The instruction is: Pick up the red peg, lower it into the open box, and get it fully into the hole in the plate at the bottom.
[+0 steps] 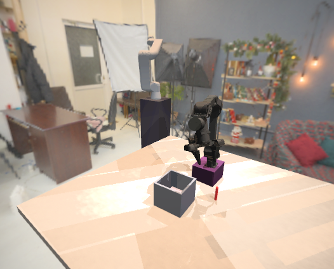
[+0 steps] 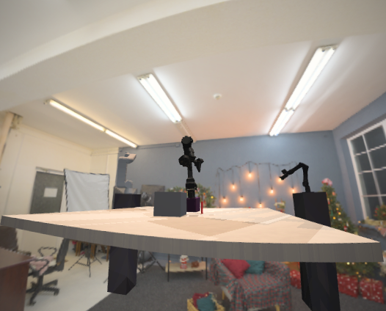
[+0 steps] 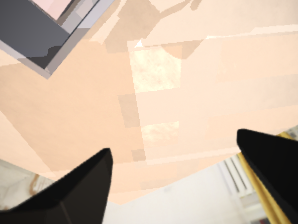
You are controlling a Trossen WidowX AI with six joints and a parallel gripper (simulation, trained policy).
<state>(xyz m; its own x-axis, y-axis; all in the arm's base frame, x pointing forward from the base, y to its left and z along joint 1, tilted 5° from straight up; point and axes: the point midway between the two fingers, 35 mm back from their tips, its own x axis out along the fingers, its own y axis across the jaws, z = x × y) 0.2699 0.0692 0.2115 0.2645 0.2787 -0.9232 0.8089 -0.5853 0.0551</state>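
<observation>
Now: the red peg 230 mm below my gripper tip, 120 mm behind it and 30 mm to the left of it.
</observation>
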